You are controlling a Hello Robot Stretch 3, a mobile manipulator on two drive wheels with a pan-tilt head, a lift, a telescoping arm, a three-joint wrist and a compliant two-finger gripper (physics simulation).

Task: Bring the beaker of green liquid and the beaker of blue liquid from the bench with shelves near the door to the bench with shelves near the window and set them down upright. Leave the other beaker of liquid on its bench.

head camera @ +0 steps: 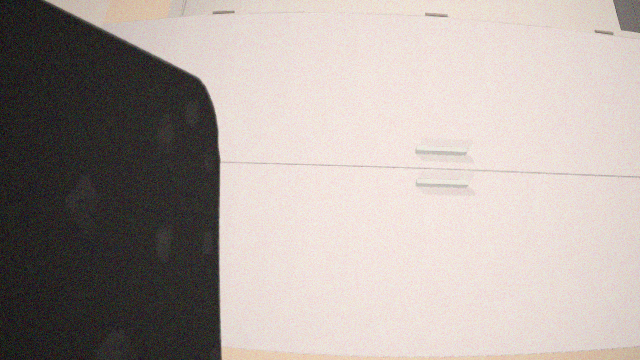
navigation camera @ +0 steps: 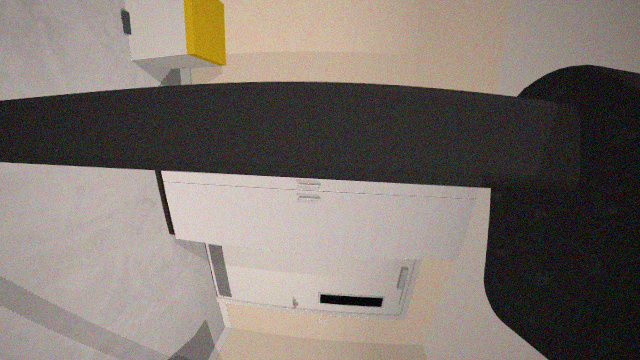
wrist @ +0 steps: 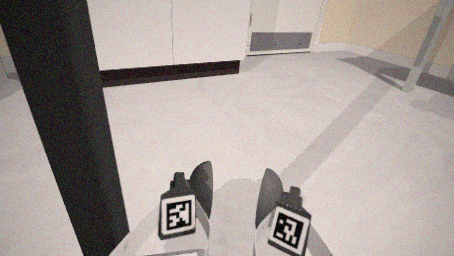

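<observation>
My gripper (wrist: 235, 184) is open and empty in the wrist view, with its two fingers apart above the pale floor. The green, blue and other beakers do not show in the head, navigation or wrist views. A grey metal leg (wrist: 419, 62) stands at the upper right of the wrist view; I cannot tell which bench it belongs to.
A white two-door cabinet (head camera: 350, 260) (navigation camera: 320, 220) (wrist: 205, 35) stands near a door (navigation camera: 280, 285) (wrist: 290, 20) with a grey kick plate. The robot's black mast (head camera: 110, 200) (navigation camera: 300, 130) (wrist: 60, 115) blocks part of each view. A white box with a yellow side (navigation camera: 205, 32) stands farther off.
</observation>
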